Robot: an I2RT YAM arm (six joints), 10 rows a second.
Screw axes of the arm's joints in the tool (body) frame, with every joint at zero. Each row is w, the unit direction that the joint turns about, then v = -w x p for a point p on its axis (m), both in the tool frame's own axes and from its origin. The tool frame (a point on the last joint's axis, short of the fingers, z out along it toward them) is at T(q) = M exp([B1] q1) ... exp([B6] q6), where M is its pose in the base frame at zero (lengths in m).
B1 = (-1, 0, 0, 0, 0.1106, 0)
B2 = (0, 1, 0, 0.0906, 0, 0.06)
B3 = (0, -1, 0, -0.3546, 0, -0.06)
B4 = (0, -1, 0, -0.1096, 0, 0)
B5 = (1, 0, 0, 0, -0.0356, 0)
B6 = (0, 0, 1, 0, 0, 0)
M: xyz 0.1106 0 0.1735 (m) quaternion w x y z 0.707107 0 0.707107 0
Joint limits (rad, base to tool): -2.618..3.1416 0..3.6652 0..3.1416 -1.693..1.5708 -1.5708..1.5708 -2.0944..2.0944
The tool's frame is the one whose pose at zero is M.
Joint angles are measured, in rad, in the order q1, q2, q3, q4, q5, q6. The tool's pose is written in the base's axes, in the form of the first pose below.
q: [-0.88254, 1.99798, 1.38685, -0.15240, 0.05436, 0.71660]
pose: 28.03 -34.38 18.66 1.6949 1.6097 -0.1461
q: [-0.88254, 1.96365, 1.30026, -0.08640, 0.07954, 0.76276]
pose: 27.17 -33.48 17.92 1.7294 1.5503 -0.1527
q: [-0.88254, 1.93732, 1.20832, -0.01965, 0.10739, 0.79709]
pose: 26.22 -32.48 16.71 1.7631 1.5080 -0.1677
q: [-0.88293, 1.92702, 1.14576, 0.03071, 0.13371, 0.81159]
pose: 25.55 -31.84 15.65 1.7833 1.4852 -0.1912
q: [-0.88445, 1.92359, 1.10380, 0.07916, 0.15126, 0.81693]
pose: 25.11 -31.50 14.94 1.7865 1.4646 -0.2092
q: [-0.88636, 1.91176, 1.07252, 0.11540, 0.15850, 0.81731]
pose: 24.75 -31.22 14.78 1.7785 1.4476 -0.2175
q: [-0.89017, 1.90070, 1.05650, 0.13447, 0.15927, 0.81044]
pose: 24.48 -31.13 14.89 1.7670 1.4402 -0.2233
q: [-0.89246, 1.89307, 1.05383, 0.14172, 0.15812, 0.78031]
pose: 24.39 -31.15 15.16 1.7391 1.4573 -0.2387
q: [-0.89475, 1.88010, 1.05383, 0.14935, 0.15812, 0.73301]
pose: 24.32 -31.21 15.71 1.6939 1.4825 -0.2647
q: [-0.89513, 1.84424, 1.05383, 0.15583, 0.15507, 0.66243]
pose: 24.23 -31.10 17.11 1.6149 1.5128 -0.3004
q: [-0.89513, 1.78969, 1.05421, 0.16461, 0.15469, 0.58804]
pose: 24.03 -30.86 19.23 1.5207 1.5252 -0.3446
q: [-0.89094, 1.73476, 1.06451, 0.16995, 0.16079, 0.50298]
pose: 23.96 -30.54 21.64 1.4158 1.5360 -0.4035
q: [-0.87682, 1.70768, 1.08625, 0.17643, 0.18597, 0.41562]
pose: 24.34 -30.29 23.43 1.3223 1.5541 -0.4787
